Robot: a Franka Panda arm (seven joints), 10 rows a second.
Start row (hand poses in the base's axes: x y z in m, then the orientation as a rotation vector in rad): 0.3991, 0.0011, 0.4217, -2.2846, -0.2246, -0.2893
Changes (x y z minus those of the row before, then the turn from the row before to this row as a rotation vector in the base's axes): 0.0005, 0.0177, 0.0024, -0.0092, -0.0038, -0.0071; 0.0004, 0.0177, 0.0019, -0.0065, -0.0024, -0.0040; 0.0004, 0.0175, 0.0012, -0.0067, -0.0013, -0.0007; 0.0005, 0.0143, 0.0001, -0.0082, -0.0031, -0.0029; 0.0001, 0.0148, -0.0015, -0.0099, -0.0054, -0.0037; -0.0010, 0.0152, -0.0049, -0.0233, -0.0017, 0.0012; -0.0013, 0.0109, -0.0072, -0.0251, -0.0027, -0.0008
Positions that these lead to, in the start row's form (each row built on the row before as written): 0.3996, 0.0188, 0.4241, -2.2945, -0.2202, -0.2969; 0.4000, 0.0365, 0.4260, -2.3014, -0.2181, -0.3014; 0.4004, 0.0540, 0.4272, -2.3080, -0.2193, -0.3030; 0.4009, 0.0683, 0.4273, -2.3163, -0.2191, -0.3077; 0.4010, 0.0831, 0.4258, -2.3261, -0.2195, -0.3154; 0.4000, 0.0983, 0.4209, -2.3487, -0.2265, -0.3158; 0.3987, 0.1092, 0.4137, -2.3733, -0.2321, -0.3183
